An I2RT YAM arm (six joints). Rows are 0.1 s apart.
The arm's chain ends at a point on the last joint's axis. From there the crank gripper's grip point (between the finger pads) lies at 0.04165 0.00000 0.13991 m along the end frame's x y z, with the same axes.
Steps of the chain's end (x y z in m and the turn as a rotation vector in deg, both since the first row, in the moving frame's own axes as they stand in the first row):
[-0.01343 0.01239 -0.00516 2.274 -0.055 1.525]
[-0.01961 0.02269 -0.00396 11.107 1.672 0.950]
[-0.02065 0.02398 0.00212 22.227 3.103 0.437]
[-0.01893 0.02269 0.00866 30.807 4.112 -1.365]
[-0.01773 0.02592 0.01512 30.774 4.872 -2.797]
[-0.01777 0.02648 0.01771 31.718 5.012 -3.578]
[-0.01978 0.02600 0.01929 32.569 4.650 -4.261]
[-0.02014 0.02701 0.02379 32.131 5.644 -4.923]
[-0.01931 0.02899 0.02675 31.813 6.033 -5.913]
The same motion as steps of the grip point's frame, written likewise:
[-0.01351 0.00794 -0.00521 2.274 -0.055 1.525]
[-0.01535 -0.00342 -0.00778 11.107 1.672 0.950]
[-0.01312 -0.02815 -0.01061 22.227 3.103 0.437]
[-0.01037 -0.04917 -0.01453 30.807 4.112 -1.365]
[-0.00840 -0.04684 -0.00896 30.774 4.872 -2.797]
[-0.00876 -0.04879 -0.00784 31.718 5.012 -3.578]
[-0.01217 -0.05156 -0.00719 32.569 4.650 -4.261]
[-0.01073 -0.05003 -0.00312 32.131 5.644 -4.923]
[-0.00972 -0.04811 -0.00029 31.813 6.033 -5.913]

